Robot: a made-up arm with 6 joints. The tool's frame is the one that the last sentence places.
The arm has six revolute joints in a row. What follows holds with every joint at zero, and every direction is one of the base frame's.
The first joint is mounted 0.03 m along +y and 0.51 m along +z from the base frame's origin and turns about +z.
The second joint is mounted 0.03 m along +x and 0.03 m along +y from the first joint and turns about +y.
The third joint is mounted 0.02 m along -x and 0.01 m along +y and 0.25 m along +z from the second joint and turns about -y.
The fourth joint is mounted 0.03 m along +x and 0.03 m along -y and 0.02 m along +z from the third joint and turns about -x.
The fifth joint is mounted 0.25 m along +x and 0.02 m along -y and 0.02 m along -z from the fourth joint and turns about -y.
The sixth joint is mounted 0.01 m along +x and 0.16 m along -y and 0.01 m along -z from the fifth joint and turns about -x.
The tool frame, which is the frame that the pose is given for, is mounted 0.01 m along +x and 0.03 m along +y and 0.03 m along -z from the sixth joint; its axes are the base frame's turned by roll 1.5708, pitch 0 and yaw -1.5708 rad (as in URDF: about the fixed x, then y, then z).
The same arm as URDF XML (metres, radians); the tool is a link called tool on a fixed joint. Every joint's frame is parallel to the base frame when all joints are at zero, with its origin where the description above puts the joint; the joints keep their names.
<robot name="arm">
<joint name="joint 1" type="continuous"><parent link="base_link"/><child link="link1"/><origin xyz="0 0.03 0.51"/><axis xyz="0 0 1"/></joint>
<joint name="joint 2" type="continuous"><parent link="link1"/><child link="link2"/><origin xyz="0.03 0.03 0"/><axis xyz="0 1 0"/></joint>
<joint name="joint 3" type="continuous"><parent link="link2"/><child link="link3"/><origin xyz="-0.02 0.01 0.25"/><axis xyz="0 -1 0"/></joint>
<joint name="joint 4" type="continuous"><parent link="link3"/><child link="link4"/><origin xyz="0.03 -0.03 0.02"/><axis xyz="-1 0 0"/></joint>
<joint name="joint 5" type="continuous"><parent link="link4"/><child link="link5"/><origin xyz="0.25 -0.02 -0.02"/><axis xyz="0 -1 0"/></joint>
<joint name="joint 6" type="continuous"><parent link="link5"/><child link="link6"/><origin xyz="0.01 -0.16 -0.01"/><axis xyz="-1 0 0"/></joint>
<joint name="tool_joint" type="fixed"><parent link="link6"/><child link="tool"/><origin xyz="0.01 0.03 -0.03" rpy="1.5708 0 -1.5708"/></joint>
<link name="base_link"/>
<link name="link1"/>
<link name="link2"/>
<link name="link3"/>
<link name="link4"/>
<link name="link5"/>
<link name="link6"/>
<link name="tool"/>
</robot>

